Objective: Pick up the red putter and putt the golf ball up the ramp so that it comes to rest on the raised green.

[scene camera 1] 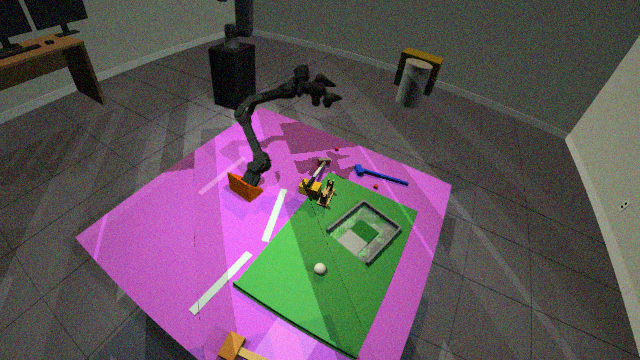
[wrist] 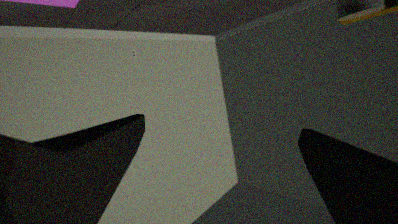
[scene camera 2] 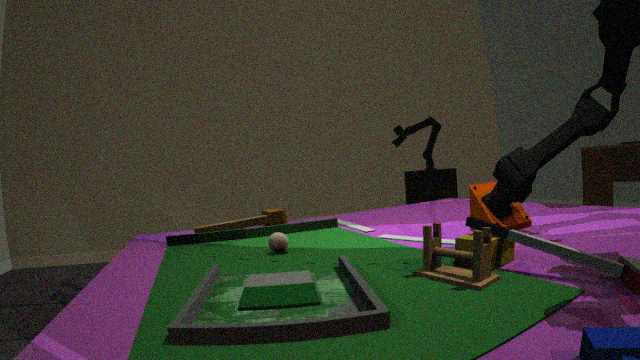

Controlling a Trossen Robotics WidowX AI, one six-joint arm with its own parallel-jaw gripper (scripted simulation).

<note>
My gripper [wrist: 221, 129] is open, holding nothing. I also see a wooden mallet [scene camera 2: 271, 217], a small wooden rack [scene camera 2: 480, 277] and a green mat [scene camera 2: 423, 311].
The green mat shows as well in scene camera 1 [scene camera 1: 340, 304]. The wrist view misses the wooden mallet: it is out of frame.
</note>
